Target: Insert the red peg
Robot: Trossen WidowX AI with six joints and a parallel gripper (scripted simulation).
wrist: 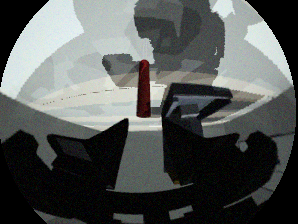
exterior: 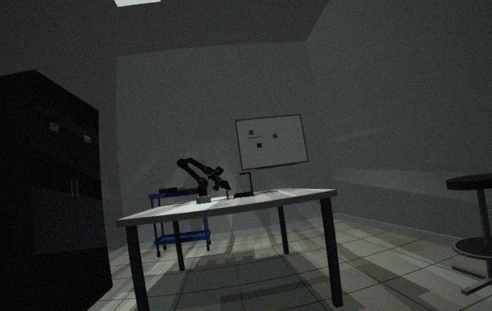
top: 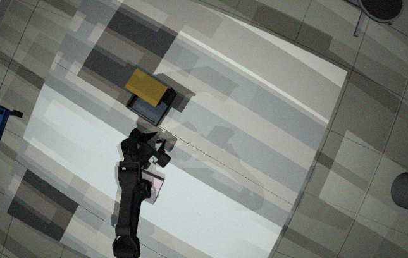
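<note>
Right now the red peg is 30 mm behind my gripper tip, 10 mm to the left of it and 40 mm below it. The rest, counted from my gripper tip: yellow roof 160 mm ahead, 100 mm to the left, 130 mm above.
</note>
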